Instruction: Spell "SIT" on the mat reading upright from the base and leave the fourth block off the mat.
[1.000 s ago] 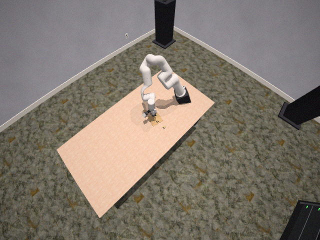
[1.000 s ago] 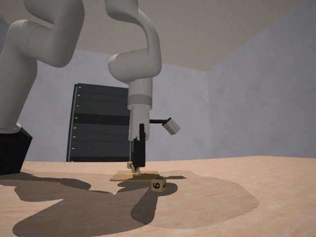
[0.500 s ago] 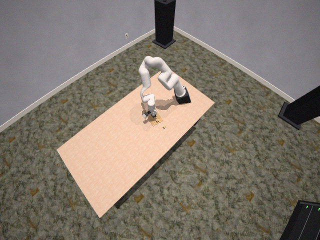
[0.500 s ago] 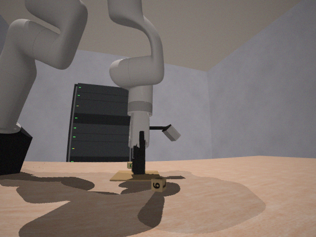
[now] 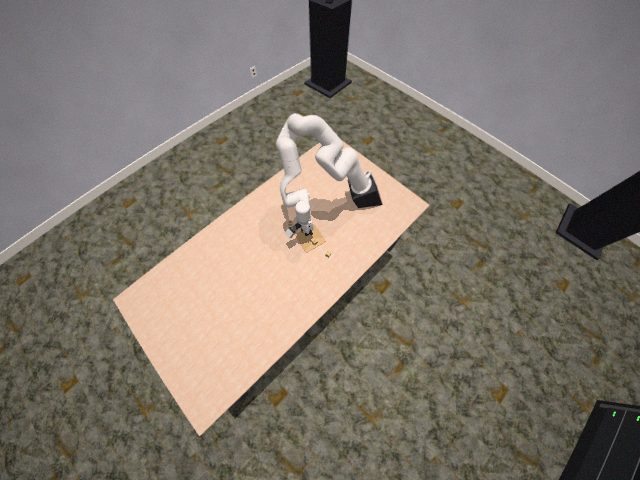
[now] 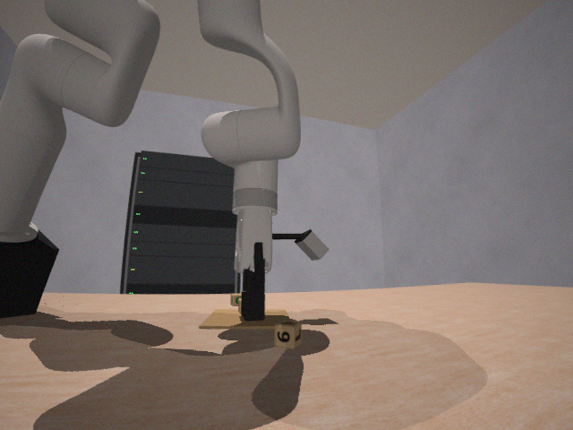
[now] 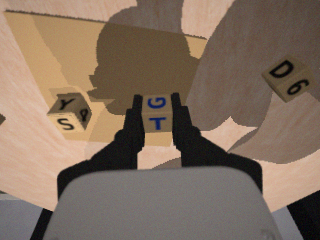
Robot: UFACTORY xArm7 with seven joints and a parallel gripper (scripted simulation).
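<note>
Now: hand 40 mm to the right of the tan mat and 30 mm above it. From my hand the other things lie so: wooden block: 10 mm ahead, 190 mm to the left, 20 mm below.
</note>
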